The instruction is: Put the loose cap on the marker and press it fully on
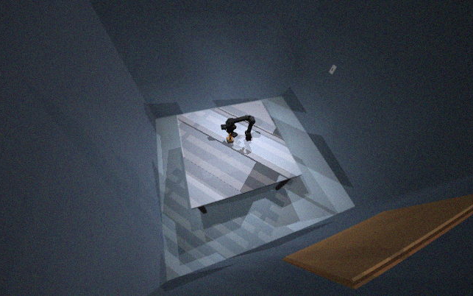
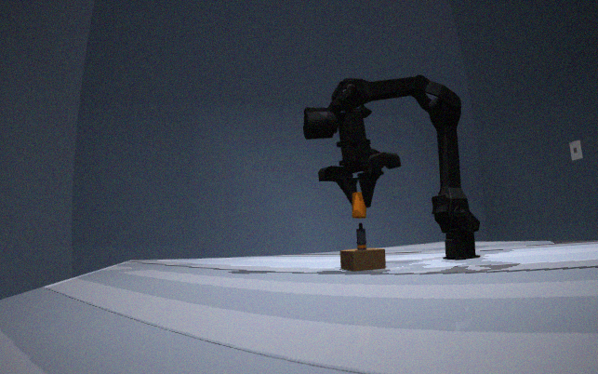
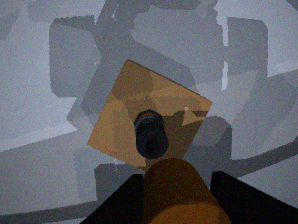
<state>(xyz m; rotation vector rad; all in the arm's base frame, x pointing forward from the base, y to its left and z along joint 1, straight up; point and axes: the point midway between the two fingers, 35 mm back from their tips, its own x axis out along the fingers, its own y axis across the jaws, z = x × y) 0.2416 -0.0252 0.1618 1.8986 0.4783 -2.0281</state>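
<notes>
Right now the holder block is 10 mm to the right of my gripper tip and 110 mm below it. The rest, counted from my gripper tip: orange cap 10 mm ahead, 10 mm above.
</notes>
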